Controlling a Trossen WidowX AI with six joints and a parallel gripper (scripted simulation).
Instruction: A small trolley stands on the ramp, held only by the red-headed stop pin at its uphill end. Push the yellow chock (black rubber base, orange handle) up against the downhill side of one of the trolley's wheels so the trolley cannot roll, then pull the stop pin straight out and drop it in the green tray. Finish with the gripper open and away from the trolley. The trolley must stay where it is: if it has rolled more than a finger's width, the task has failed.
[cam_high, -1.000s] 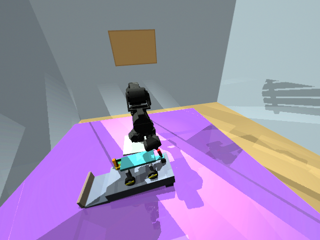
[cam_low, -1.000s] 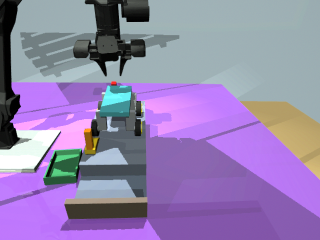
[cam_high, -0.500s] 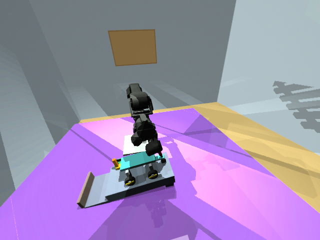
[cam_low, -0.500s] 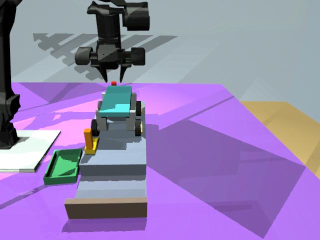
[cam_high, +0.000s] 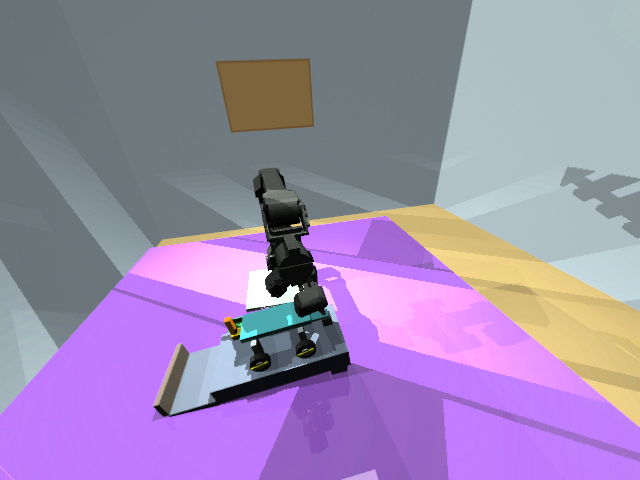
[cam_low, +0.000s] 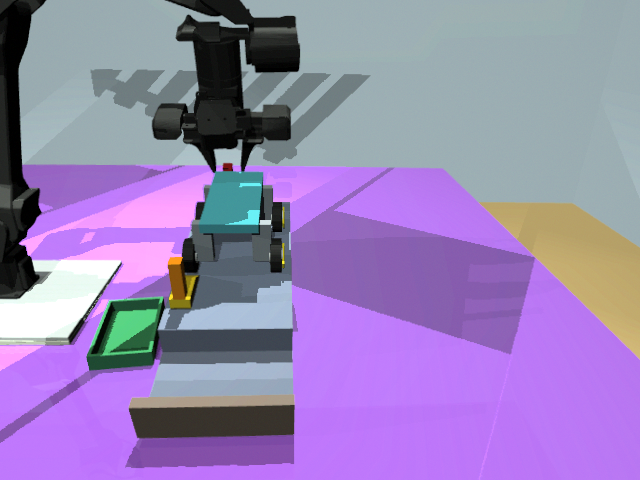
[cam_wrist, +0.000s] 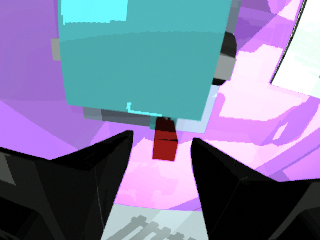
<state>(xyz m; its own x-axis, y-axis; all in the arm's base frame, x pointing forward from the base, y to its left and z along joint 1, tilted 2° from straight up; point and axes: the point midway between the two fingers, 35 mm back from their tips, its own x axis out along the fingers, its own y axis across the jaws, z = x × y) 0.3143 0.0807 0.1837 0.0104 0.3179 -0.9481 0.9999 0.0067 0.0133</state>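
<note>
Now: gripper tip 10 mm to the right of the red-headed stop pin and 30 mm above it. The rest, counted from my gripper tip: grey ramp 20 mm ahead, 100 mm to the right, 110 mm below; then trolley 20 mm ahead, 100 mm to the right, 50 mm below; then yellow chock 40 mm behind, 200 mm to the right, 70 mm below.
</note>
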